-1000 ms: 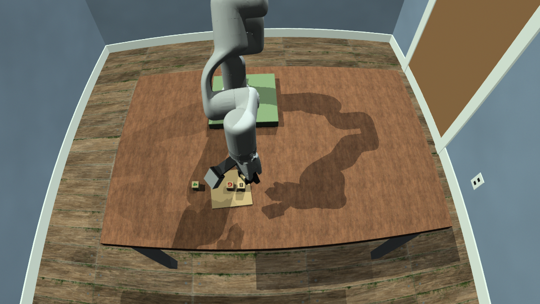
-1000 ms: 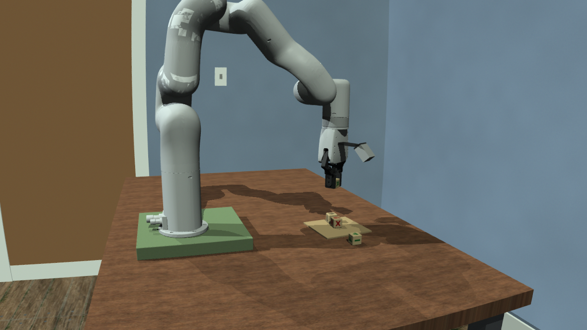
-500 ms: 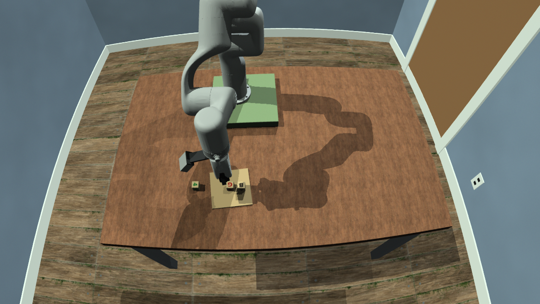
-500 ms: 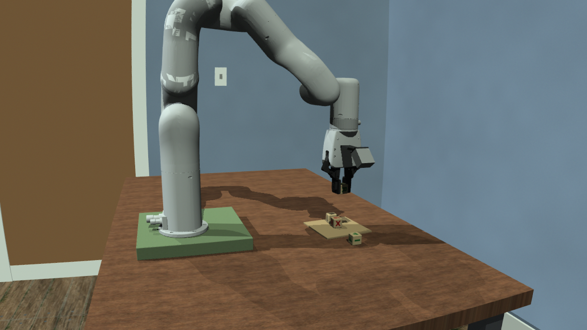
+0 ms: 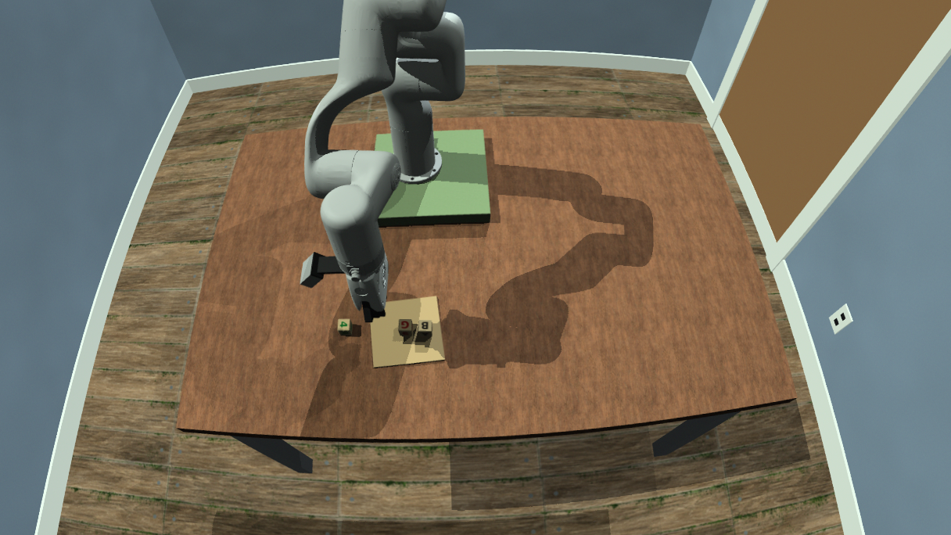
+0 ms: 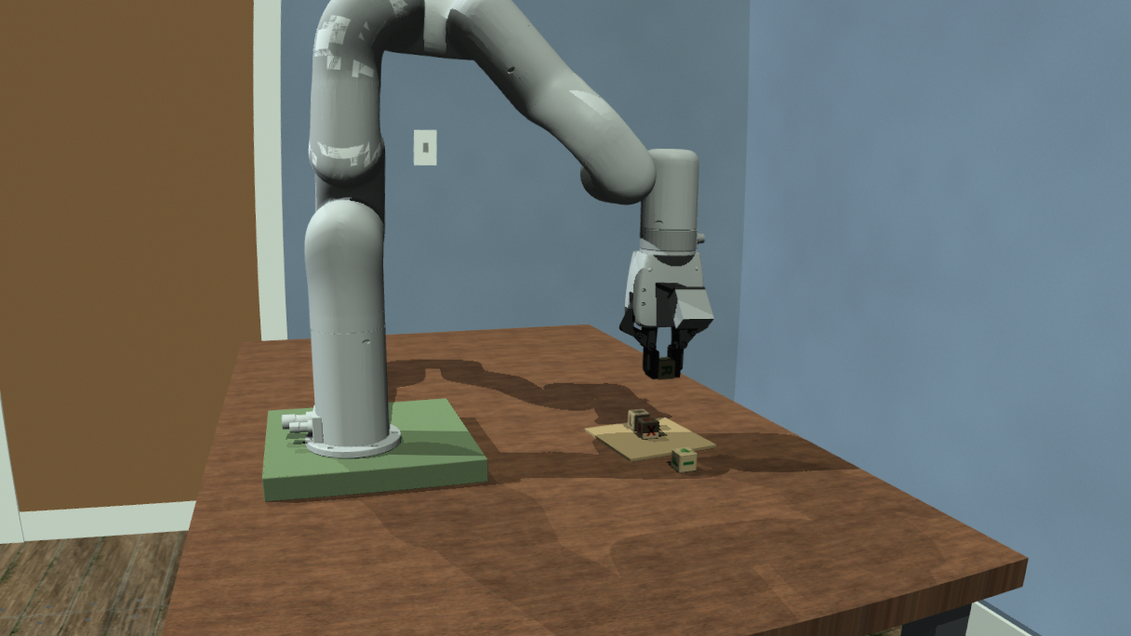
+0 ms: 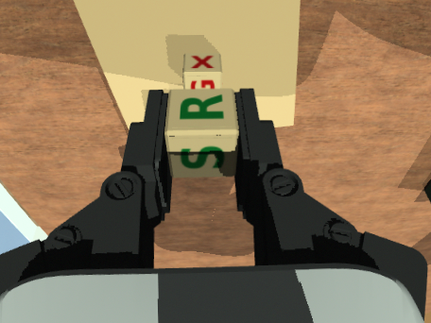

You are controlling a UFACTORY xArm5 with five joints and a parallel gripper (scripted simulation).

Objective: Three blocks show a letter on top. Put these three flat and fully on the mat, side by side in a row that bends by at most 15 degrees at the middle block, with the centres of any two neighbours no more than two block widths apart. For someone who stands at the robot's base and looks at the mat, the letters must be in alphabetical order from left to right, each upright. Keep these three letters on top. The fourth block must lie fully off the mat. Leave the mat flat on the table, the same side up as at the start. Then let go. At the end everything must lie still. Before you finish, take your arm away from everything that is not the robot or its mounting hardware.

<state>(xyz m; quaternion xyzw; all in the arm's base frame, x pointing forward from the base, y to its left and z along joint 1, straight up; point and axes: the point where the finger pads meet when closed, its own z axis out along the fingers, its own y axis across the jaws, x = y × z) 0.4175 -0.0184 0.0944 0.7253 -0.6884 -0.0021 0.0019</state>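
The tan mat is 120 mm below my hand and 40 mm to the left of it. From my hand the other things lie so: cream block: 110 mm below, 80 mm to the right.
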